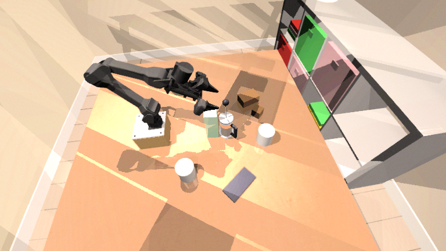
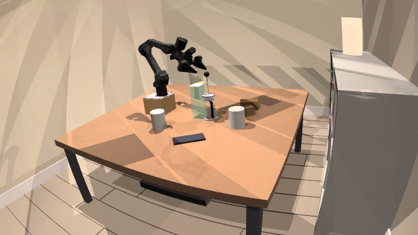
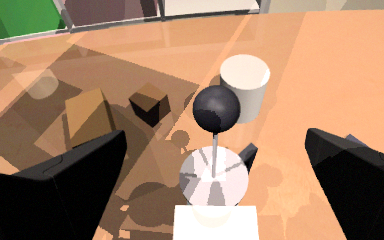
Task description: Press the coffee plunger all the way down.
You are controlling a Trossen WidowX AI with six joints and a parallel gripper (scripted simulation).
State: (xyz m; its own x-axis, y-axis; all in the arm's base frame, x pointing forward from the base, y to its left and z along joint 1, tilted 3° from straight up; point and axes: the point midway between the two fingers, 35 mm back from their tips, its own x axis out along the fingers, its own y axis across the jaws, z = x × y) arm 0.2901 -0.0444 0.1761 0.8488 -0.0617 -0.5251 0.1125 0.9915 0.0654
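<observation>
Now: the glass coffee press 14 cm below my gripper tip, 4 cm ahead of it and 2 cm to the right of it. The rest, counted from my gripper tip: pale green box (17 cm below, 4 cm behind); then tan block (24 cm below, 20 cm ahead, 19 cm to the left); then flat black slab (28 cm to the right, 26 cm below, 4 cm ahead).
</observation>
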